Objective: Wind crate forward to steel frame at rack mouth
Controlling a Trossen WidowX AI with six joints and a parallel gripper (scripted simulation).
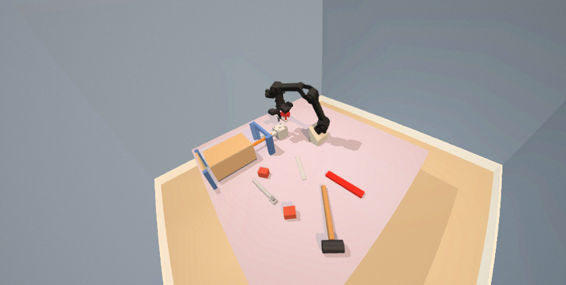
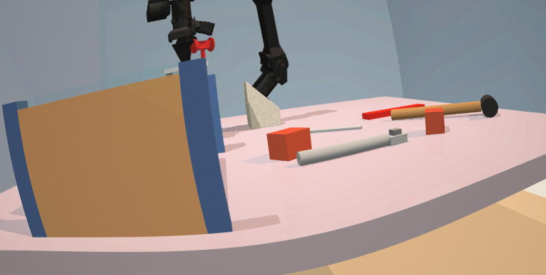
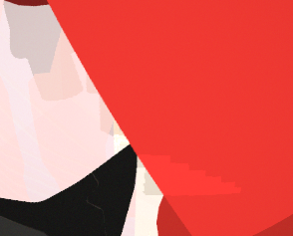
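Right now the red knob is 1 cm ahead of my gripper tip, 5 cm to the left of it and 4 cm above it. Also, from my gripper tip: pale crank arm 1 cm to the left, 1 cm above; pale winch 2 cm behind, 6 cm to the right, 16 cm below; blue frame 15 cm ahead, 7 cm to the right, 9 cm below.
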